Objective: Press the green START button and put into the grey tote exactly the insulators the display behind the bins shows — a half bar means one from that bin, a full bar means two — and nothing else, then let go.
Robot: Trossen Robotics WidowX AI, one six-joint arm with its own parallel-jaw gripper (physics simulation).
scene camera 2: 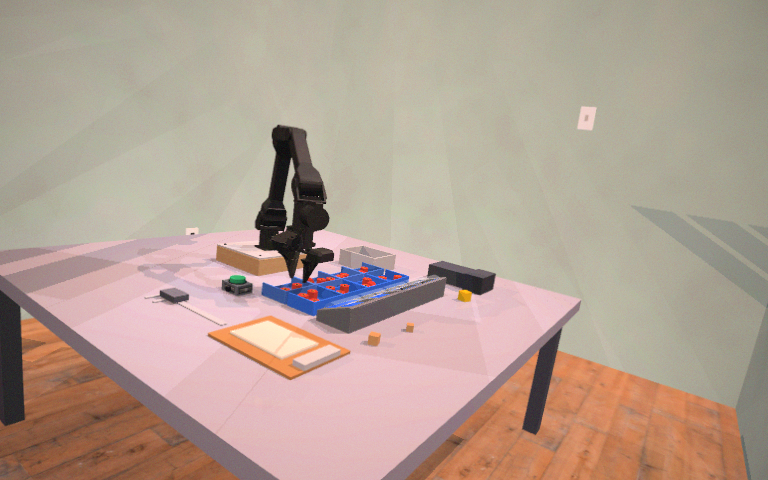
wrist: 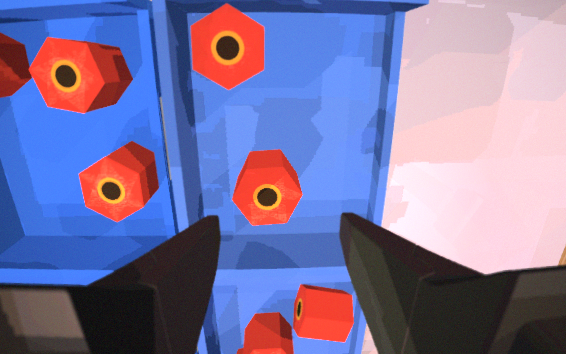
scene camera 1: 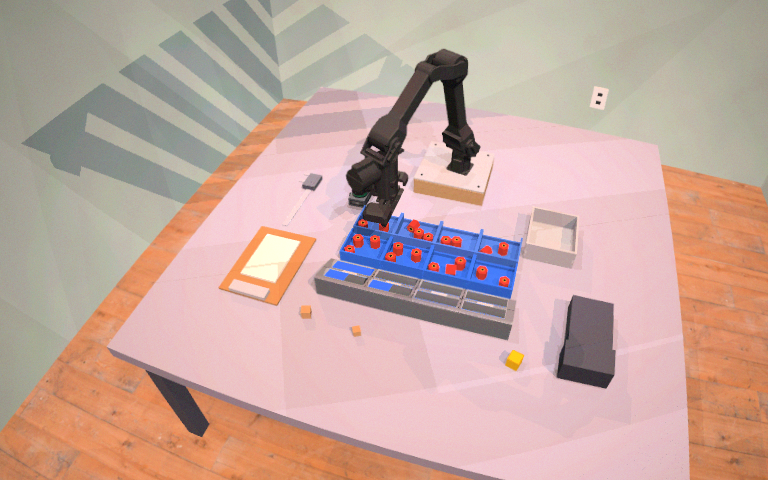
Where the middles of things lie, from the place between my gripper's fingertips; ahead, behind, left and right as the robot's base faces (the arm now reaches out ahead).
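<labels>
There is the grey tote [scene camera 1: 552, 237], and my hand is 10 mm above it, 410 mm to the right of it and 160 mm past it. The dark box [scene camera 1: 587, 357] is 10 mm below my hand, 570 mm to the left of it and 130 mm ahead of it. Going by their middles, the grey tote is the nearest to my hand of the things named here.
</labels>
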